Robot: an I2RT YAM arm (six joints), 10 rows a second.
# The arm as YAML. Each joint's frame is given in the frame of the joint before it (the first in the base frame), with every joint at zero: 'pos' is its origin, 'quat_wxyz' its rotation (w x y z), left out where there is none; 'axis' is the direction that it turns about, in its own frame. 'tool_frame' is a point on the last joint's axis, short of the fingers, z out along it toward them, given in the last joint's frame.
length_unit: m
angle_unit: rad
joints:
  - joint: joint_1
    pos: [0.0, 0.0, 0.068]
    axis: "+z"
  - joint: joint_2
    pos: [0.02, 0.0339, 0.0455]
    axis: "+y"
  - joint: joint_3
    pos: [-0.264, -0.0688, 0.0]
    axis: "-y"
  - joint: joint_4
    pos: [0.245, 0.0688, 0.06]
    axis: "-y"
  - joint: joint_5
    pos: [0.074, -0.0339, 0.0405]
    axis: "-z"
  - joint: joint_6
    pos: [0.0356, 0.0, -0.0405]
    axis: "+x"
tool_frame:
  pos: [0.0, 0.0, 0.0]
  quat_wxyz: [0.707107, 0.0, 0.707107, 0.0]
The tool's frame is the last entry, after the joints.
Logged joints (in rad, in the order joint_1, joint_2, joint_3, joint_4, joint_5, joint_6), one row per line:
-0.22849, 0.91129, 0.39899, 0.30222, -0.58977, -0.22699
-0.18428, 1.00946, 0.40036, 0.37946, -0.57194, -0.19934
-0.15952, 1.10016, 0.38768, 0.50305, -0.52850, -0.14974
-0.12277, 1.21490, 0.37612, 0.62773, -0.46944, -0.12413
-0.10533, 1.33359, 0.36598, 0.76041, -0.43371, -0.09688
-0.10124, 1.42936, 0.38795, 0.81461, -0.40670, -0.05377
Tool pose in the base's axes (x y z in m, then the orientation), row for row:
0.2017, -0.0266, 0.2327, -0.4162, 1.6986, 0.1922
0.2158, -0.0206, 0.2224, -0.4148, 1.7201, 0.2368
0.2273, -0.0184, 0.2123, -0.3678, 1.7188, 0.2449
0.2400, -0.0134, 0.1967, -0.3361, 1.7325, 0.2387
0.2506, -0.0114, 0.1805, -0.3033, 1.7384, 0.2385
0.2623, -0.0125, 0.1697, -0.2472, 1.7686, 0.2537
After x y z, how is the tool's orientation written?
As a rotation vector, in radians.
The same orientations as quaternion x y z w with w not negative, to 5 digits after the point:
-0.18228, 0.74392, 0.08418, 0.63739
-0.18094, 0.75031, 0.10329, 0.62740
-0.16070, 0.75098, 0.10700, 0.63147
-0.14671, 0.75623, 0.10419, 0.62907
-0.13239, 0.75883, 0.10411, 0.62914
-0.10751, 0.76921, 0.11034, 0.62015

